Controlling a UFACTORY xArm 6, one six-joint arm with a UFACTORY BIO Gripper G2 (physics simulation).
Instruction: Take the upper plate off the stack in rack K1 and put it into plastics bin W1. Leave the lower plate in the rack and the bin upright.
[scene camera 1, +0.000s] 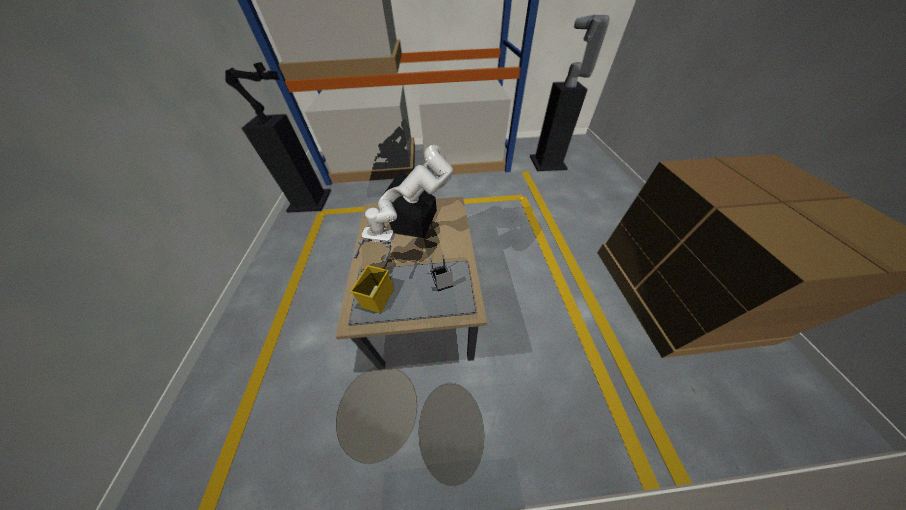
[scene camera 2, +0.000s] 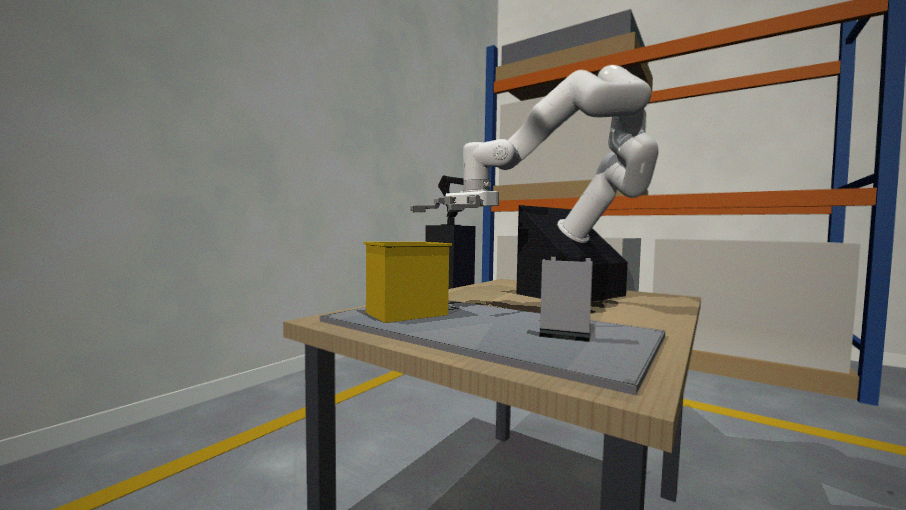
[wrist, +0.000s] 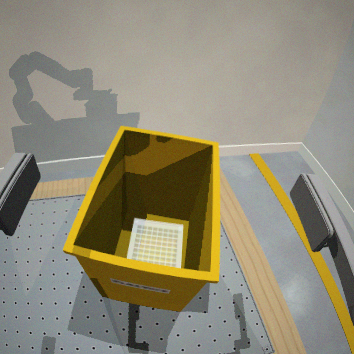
yellow plastics bin W1: scene camera 1; scene camera 2; wrist 147, 174
same spot on yellow plastics bin W1: (scene camera 2: 404, 280) = (scene camera 1: 380, 297)
